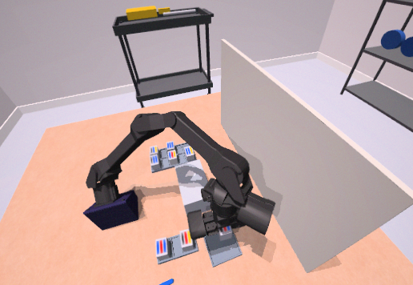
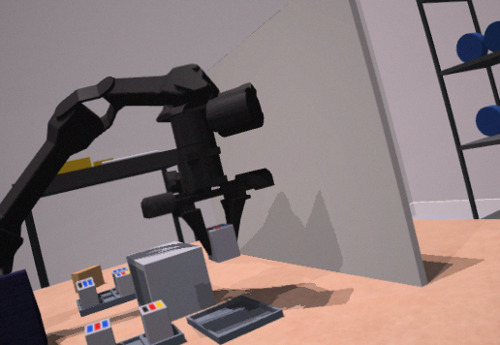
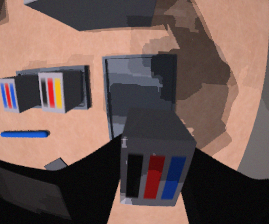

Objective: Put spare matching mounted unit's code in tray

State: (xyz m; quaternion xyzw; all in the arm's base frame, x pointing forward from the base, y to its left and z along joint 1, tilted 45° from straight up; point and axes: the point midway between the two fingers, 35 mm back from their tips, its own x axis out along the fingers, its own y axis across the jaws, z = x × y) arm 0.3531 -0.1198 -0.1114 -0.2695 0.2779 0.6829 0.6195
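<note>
My gripper tip is 100 mm above the tray and 10 mm past it. From my gripper tip the other things lie so: rack 150 mm behind, 90 mm below, 10 mm to the left; then tall grey panel 200 mm to the left, 180 mm ahead, 120 mm above; then mounted unit 190 mm to the left, 60 mm behind, 50 mm below.
</note>
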